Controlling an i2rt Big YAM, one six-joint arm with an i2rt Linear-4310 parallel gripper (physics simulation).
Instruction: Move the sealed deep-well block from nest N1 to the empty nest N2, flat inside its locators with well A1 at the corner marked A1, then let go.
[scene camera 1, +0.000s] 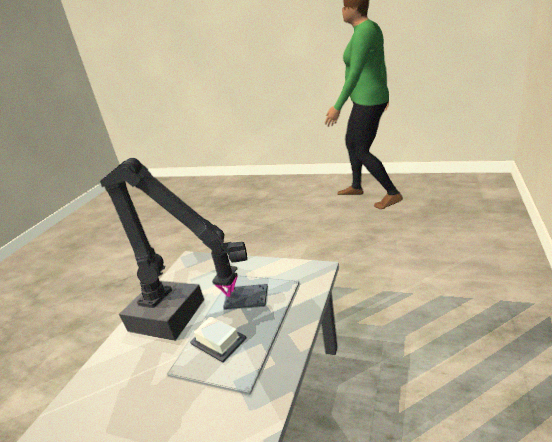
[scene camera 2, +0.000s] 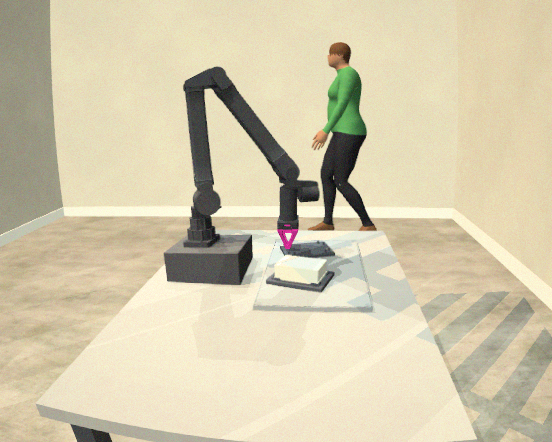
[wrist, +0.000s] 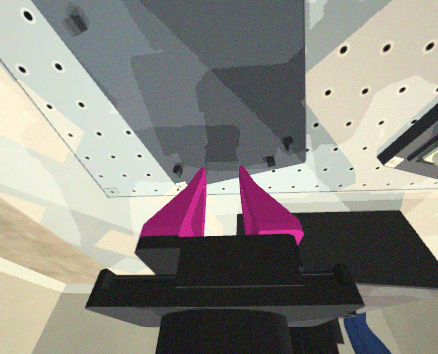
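Pixels of known places: gripper, fingertip midpoint: (scene camera 1: 230, 293) (scene camera 2: 288, 247) (wrist: 222, 172); arm's base at its link origin: (scene camera 1: 155, 297) (scene camera 2: 202, 242).
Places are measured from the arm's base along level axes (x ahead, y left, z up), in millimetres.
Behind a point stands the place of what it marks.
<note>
The pale sealed deep-well block (scene camera 1: 216, 334) @(x 332, y -95, z -20 mm) (scene camera 2: 300, 271) @(x 320, y -124, z -29 mm) sits on a dark nest (scene camera 1: 206, 351) @(x 304, y -138, z -64 mm) (scene camera 2: 296, 286) @(x 311, y -142, z -66 mm), and looks level. An edge of this nest (wrist: 419, 134) @(x 284, y -9, z -62 mm) shows at the right of the wrist view. The other dark nest (scene camera 1: 248, 299) @(x 335, y 130, z -61 mm) (scene camera 2: 315, 250) @(x 343, y 135, z -61 mm) (wrist: 255, 95) @(x 312, y 118, z -61 mm) holds no block; small dark locators stand near its edges. My gripper (scene camera 1: 228, 295) @(x 251, y 138, z -54 mm) (scene camera 2: 288, 248) @(x 251, y 138, z -54 mm) (wrist: 222, 172) @(x 251, y 138, z -54 mm) points down above the near-base end of the empty nest, fingers partly open with nothing between them, away from the block. The nest labels and corner A1 cannot be read.
Both nests are on a pale perforated board (scene camera 1: 187, 368) @(x 272, y -213, z -73 mm) (scene camera 2: 352, 297) @(x 462, y -184, z -73 mm) (wrist: 410, 62) @(x 329, y 23, z -73 mm) on the table (scene camera 1: 80, 400) @(x -24, y -423, z -86 mm) (scene camera 2: 150, 390) @(x 92, y -608, z -86 mm). The arm's dark base box (scene camera 1: 160, 312) @(x 87, y -75, z 8 mm) (scene camera 2: 205, 267) @(x 47, y -116, z -34 mm) (wrist: 365, 245) @(x 143, y -37, z -37 mm) stands beside the board. A person in green (scene camera 1: 367, 65) (scene camera 2: 346, 100) is on the floor beyond the table.
</note>
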